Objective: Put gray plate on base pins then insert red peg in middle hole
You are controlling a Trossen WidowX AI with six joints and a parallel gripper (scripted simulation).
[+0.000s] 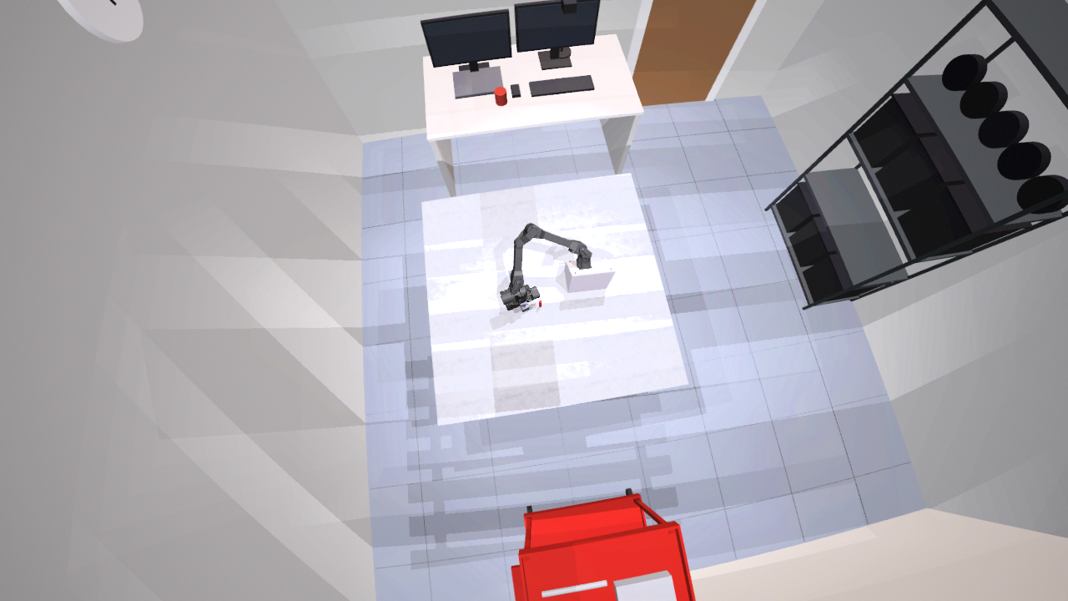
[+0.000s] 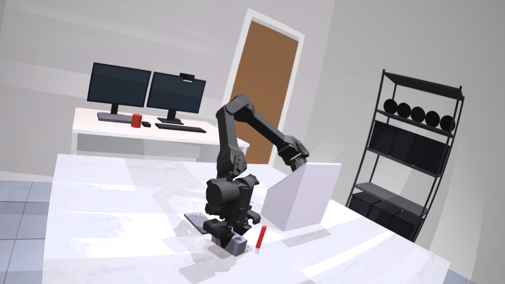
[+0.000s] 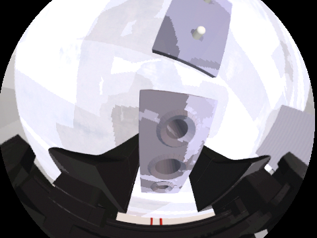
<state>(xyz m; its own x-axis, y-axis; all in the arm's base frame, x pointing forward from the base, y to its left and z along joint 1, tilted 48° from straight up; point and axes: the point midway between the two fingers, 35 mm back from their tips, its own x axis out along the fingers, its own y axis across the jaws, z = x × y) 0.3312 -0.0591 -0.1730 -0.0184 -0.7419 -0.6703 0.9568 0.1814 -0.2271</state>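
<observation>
My gripper tip is 9 cm past the red peg, 3 cm to the right of it and 3 cm below it. The rest, counted from my gripper tip: gray plate: 3 cm above.
</observation>
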